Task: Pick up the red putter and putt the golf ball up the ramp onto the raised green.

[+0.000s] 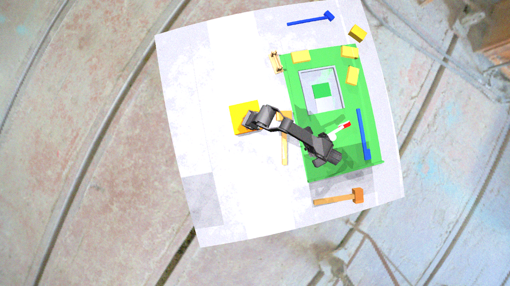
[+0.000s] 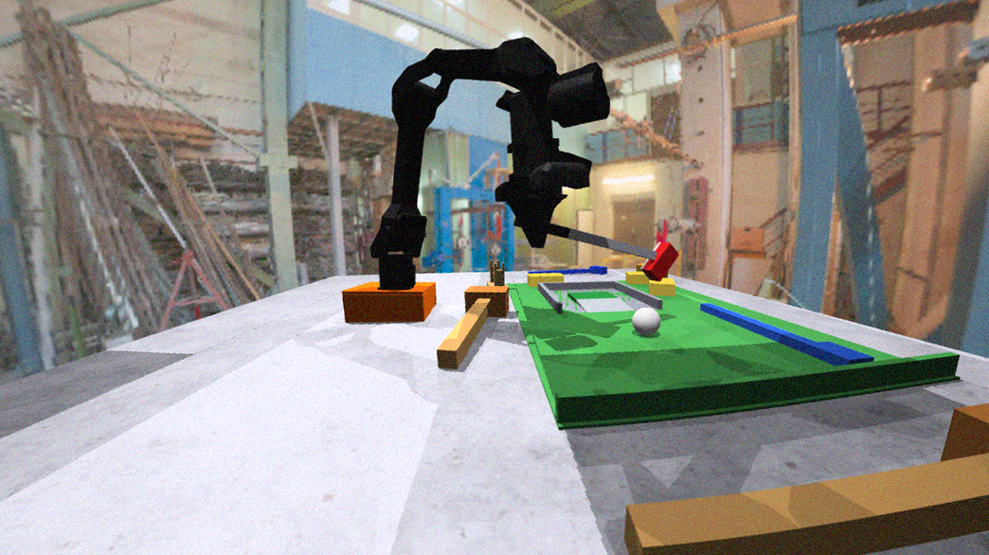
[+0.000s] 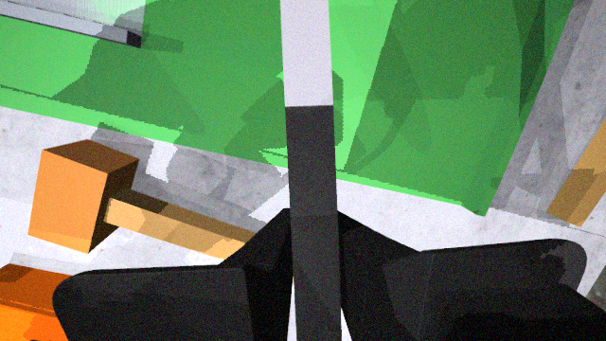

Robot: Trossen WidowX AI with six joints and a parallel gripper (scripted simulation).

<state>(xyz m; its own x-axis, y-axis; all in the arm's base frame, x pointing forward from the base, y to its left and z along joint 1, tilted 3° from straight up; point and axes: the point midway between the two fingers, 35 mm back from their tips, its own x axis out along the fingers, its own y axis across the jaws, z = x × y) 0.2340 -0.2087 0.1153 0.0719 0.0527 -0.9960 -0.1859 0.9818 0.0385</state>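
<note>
The red putter is 110 mm ahead of my gripper tip and 30 mm to the left of it. The rest, counted from my gripper tip: white golf ball: 170 mm ahead, 120 mm below, 10 mm to the right; then blue putter: 690 mm to the left, 290 mm ahead, 130 mm below; then green mat: 240 mm ahead, 140 mm to the left, 140 mm below.
</note>
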